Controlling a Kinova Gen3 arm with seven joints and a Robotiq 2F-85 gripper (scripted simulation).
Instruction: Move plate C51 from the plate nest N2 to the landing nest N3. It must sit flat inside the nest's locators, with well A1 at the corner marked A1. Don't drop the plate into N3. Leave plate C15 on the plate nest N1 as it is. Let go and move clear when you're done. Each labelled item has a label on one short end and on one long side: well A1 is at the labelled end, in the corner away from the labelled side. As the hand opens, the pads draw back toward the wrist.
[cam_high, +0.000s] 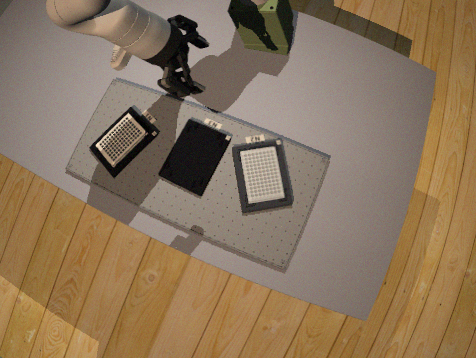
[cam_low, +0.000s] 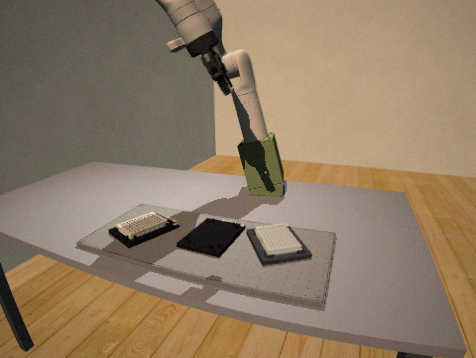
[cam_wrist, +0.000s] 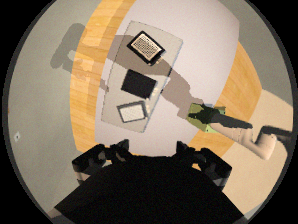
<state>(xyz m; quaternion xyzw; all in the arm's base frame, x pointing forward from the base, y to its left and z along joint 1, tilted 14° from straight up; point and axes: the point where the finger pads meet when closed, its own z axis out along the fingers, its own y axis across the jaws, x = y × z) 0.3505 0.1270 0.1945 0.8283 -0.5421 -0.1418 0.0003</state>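
Now: hand 360 mm above the plate, 140 mm to the right of it and 30 mm short of it. The rest, counted from my hand: plate nest N2: 370 mm below, 140 mm to the left, 30 mm ahead; then landing nest N3: 370 mm below, 60 mm ahead, 30 mm to the right; then A1 corner mark: 370 mm below, 30 mm to the left, 20 mm behind.
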